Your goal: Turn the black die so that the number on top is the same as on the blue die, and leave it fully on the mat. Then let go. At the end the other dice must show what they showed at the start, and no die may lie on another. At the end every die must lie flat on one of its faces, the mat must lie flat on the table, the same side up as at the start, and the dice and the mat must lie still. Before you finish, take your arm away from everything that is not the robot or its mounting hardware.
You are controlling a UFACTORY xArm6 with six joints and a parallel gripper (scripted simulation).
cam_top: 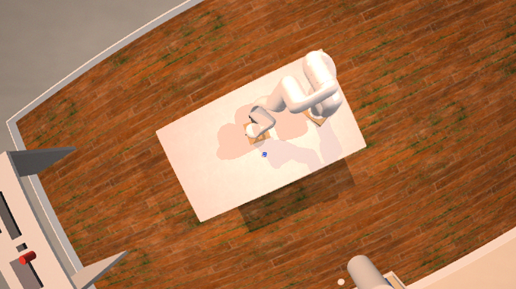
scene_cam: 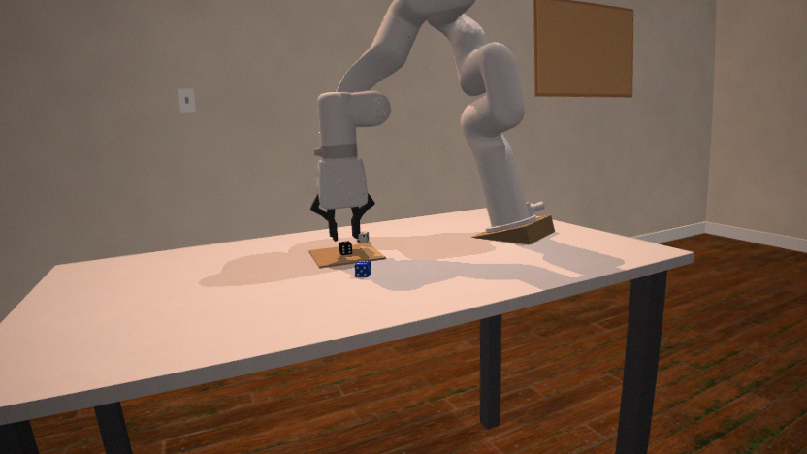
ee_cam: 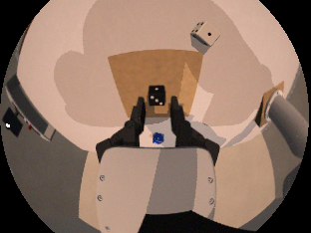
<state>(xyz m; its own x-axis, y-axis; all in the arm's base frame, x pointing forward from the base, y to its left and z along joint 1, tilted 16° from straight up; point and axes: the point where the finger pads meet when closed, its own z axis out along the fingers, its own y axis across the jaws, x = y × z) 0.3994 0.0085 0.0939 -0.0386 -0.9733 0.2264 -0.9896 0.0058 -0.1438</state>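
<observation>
Right now the black die is 40 mm below my hand. From my hand the other things lie so: blue die 10 mm ahead, 160 mm to the left, 40 mm below; then mat 50 mm below; then white die 70 mm behind, 100 mm to the right, 40 mm below.
</observation>
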